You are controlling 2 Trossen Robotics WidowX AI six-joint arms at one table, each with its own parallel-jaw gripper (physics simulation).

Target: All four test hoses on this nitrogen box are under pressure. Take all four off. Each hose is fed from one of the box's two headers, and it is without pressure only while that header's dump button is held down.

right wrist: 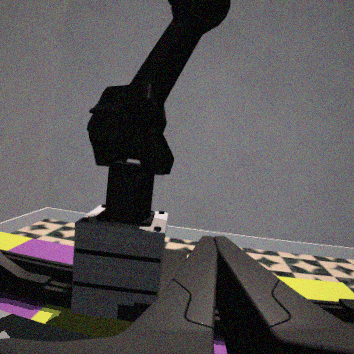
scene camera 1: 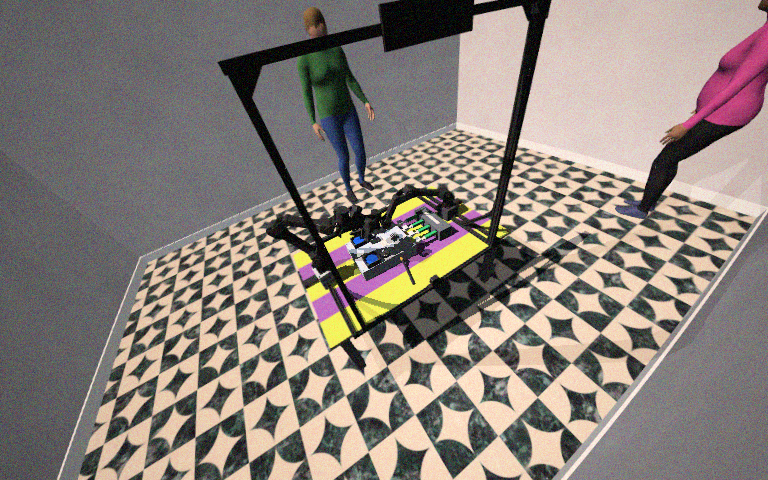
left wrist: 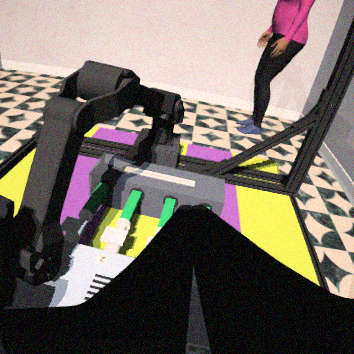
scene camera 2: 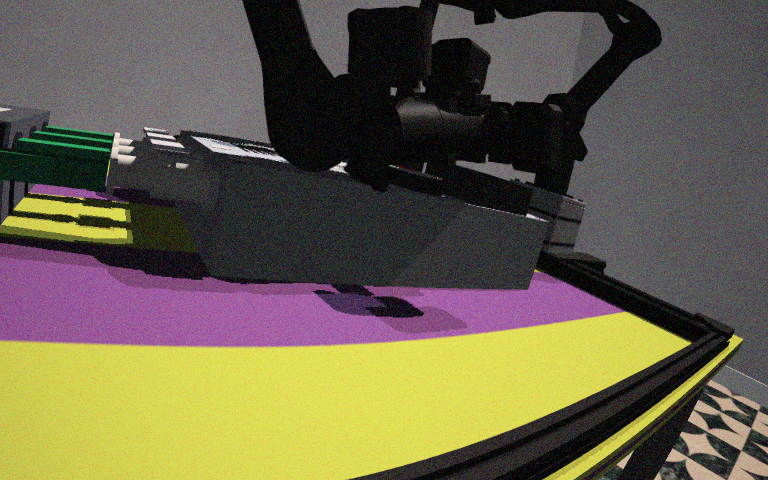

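Where they show: left gripper, fingertip midpoint: (scene camera 1: 375,215) (left wrist: 190,216); right gripper, fingertip midpoint: (right wrist: 211,246) (scene camera 1: 349,234); left arm's base, link origin: (right wrist: 127,216) (scene camera 1: 322,268) (scene camera 2: 549,191); right arm's base, link origin: (scene camera 1: 447,205) (left wrist: 160,138).
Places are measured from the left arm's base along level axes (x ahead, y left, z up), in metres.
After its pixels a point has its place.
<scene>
The nitrogen box (scene camera 1: 387,264) @(z -0.068, x 0.306, y -0.187 m) (scene camera 2: 339,232) @(z -0.070, x 0.451, y 0.075 m) (left wrist: 82,260) @(z -0.031, x 0.507, y -0.015 m) stands mid-table. Its two dump buttons, one blue button (scene camera 1: 359,240) @(z -0.016, x 0.278, y 0.052 m) at the back and one blue button (scene camera 1: 372,259) @(z -0.016, x 0.247, y -0.137 m) at the front, both show uncovered in scene camera 1. Green hoses (scene camera 1: 421,234) @(z -0.061, x 0.619, y -0.141 m) (scene camera 2: 67,160) @(z -0.047, x 0.659, y 0.017 m) (left wrist: 132,204) @(z -0.047, x 0.657, y -0.067 m) run from the box's connector end to a grey block (scene camera 2: 28,120) @(z -0.035, x 0.697, y -0.114 m) (left wrist: 155,183) @(z -0.032, x 0.712, y -0.105 m). My left gripper (left wrist: 190,216) @(z 0.230, x 0.344, y -0.115 m) is shut and empty, pointing toward the hose end; its fingers hide part of that end. My right gripper (right wrist: 211,246) @(z 0.055, x 0.237, y 0.069 m) is shut and empty, beside the box's back edge. Exact contact is hidden.
The left arm's base (right wrist: 119,267) @(z -0.046, x 0.050, y 0.004 m) stands beyond the box's button end. The right arm's forearm (left wrist: 45,160) @(z 0.116, x 0.530, y 0.027 m) reaches over the hose end, close to my left gripper. A black frame (scene camera 1: 516,113) @(z 0.606, x 0.843, y -0.472 m) surrounds the table. Two people stand beyond it.
</scene>
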